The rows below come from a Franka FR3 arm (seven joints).
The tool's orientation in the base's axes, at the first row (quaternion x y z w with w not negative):
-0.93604, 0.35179, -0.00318, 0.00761
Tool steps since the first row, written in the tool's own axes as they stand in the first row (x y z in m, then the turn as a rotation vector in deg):
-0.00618, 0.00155, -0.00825, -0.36, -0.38, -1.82
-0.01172, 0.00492, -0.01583, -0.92, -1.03, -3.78
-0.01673, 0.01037, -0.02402, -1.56, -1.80, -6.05
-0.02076, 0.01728, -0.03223, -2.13, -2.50, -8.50
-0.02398, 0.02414, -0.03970, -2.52, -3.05, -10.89
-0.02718, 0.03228, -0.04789, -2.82, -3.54, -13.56
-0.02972, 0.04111, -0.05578, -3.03, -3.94, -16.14
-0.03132, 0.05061, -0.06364, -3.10, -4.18, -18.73
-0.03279, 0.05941, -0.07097, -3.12, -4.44, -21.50
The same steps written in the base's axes. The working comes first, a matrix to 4 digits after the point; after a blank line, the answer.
The tool's axes in the first row as the columns of a matrix, in the base's axes (used below as rounded here):
0.7525, -0.6585, 0.0113
-0.6586, -0.7524, 0.0120
0.0006, -0.0165, -0.9999

-0.00576, 0.00280, 0.00822, -0.04, 0.50, 1.83
-0.01224, 0.00383, 0.01574, -0.06, 1.34, 3.80
-0.01969, 0.00293, 0.02384, -0.06, 2.31, 6.08
-0.02736, 0.00028, 0.03193, -0.05, 3.18, 8.54
-0.03439, -0.00285, 0.03928, -0.01, 3.82, 10.94
-0.04225, -0.00696, 0.04734, 0.06, 4.36, 13.62
-0.05007, -0.01203, 0.05508, 0.13, 4.77, 16.20
-0.05761, -0.01822, 0.06278, 0.21, 4.96, 18.80
-0.06460, -0.02396, 0.06996, 0.33, 5.14, 21.57

